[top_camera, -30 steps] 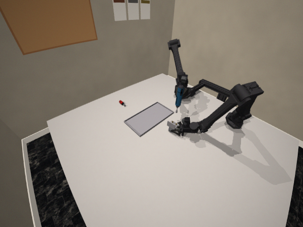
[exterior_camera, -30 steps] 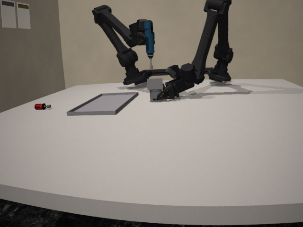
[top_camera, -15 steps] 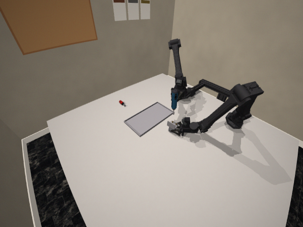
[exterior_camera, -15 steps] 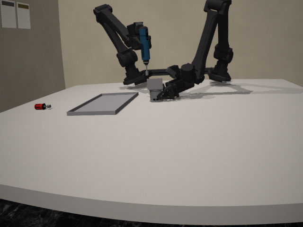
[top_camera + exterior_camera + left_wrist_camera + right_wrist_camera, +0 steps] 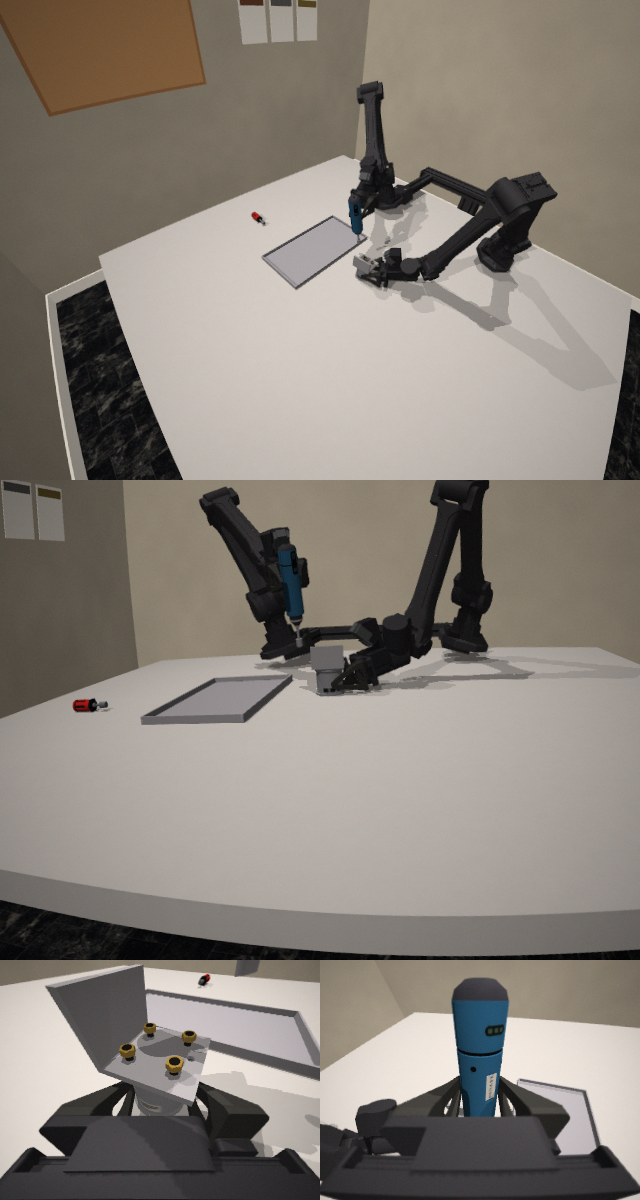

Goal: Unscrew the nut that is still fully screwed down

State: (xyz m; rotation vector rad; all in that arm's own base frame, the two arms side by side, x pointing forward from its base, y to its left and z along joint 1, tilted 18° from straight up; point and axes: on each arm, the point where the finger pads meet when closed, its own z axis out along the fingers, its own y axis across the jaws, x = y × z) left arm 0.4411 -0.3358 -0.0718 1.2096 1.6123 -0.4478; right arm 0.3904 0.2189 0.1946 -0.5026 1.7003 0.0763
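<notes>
My left hand is 10 mm below the joint module. Round my left hand: short red-handled tool: 570 mm to the right, 90 mm ahead, 10 mm below; l-shaped bracket: 50 mm above; grey tray: 240 mm to the right, 30 mm ahead, 20 mm below.
</notes>
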